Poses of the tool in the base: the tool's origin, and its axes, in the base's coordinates. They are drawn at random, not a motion.
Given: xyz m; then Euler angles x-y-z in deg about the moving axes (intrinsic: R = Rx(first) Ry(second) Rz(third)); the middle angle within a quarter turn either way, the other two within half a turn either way.
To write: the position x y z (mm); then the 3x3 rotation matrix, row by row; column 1 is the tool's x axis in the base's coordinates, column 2 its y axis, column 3 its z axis. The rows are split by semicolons. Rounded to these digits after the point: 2 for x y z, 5 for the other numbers.
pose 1, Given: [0.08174 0.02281 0.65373 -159.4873 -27.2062 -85.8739]
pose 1, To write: 81.74 22.81 653.73; 0.06399 0.88706 -0.45719; 0.94569 0.09240 0.31165; 0.31870 -0.45231 -0.83298
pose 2, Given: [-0.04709 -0.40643 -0.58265 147.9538 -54.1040 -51.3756]
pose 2, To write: -47.09 -406.43 -582.65; 0.36599 0.45806 -0.81008; 0.39390 -0.86490 -0.31110; -0.84315 -0.20523 -0.49697
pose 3, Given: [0.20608 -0.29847 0.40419 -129.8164 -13.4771 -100.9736]
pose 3, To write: 206.08 -298.47 404.19; -0.18511 0.95468 -0.23306; 0.59455 0.29763 0.74695; 0.78246 -0.00029 -0.62270
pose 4, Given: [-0.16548 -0.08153 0.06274 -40.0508 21.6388 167.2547]
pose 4, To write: -165.48 -81.53 62.74; -0.90662 -0.20507 0.36875; 0.40031 -0.69426 0.59812; 0.13336 0.68989 0.71153
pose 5, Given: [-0.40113 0.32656 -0.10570 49.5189 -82.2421 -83.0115]
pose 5, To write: -401.13 326.56 -105.70; 0.01642 0.13398 -0.99085; -0.73607 -0.66907 -0.10267; -0.67670 0.73102 0.08763
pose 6, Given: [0.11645 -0.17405 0.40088 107.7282 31.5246 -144.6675]
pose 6, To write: 116.45 -174.05 400.88; -0.69541 0.49297 0.52286; -0.23020 0.53644 -0.81194; -0.68074 -0.68499 -0.25956
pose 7, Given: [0.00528 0.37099 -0.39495 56.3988 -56.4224 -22.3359]
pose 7, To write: 5.28 370.99 -394.95; 0.51157 0.21018 -0.83314; -0.85218 0.24817 -0.46065; 0.10994 0.94564 0.30607
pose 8, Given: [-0.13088 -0.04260 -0.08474 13.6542 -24.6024 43.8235]
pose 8, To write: -130.88 -42.60 -84.74; 0.65598 -0.62958 -0.41632; 0.60197 0.76914 -0.21463; 0.45533 -0.10982 0.88352
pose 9, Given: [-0.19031 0.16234 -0.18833 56.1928 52.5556 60.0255]
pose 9, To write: -190.31 162.34 -188.33; 0.30376 -0.52667 0.79394; 0.81158 -0.29348 -0.50519; 0.49907 0.79780 0.33829
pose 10, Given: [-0.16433 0.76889 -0.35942 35.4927 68.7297 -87.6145]
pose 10, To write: -164.33 768.89 -359.42; 0.01510 0.36245 0.93188; -0.79096 0.57447 -0.21062; -0.61168 -0.73390 0.29536
